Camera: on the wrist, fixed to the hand. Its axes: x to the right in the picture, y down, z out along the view.
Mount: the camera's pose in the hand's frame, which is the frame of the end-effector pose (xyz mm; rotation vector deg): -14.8 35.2 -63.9 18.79 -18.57 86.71
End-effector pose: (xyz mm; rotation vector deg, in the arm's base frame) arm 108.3 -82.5 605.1 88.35 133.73 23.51
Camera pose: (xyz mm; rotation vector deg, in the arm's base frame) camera 117.0 -87.0 678.9 170.33 35.77 1.49
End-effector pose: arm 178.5 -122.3 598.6 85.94 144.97 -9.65
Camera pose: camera 209.3 -105.5 664.2 154.73 38.32 -28.44
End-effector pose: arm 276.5 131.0 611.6 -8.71 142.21 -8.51
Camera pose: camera 246.6 172.3 665.8 92.43 93.57 6.77
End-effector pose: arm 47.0 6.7 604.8 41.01 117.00 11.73
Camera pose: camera 14.6 35.6 665.3 126.43 49.15 31.21
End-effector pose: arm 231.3 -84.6 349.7 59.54 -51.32 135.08
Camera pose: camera 188.2 -66.6 291.7 -26.92 52.57 -99.40
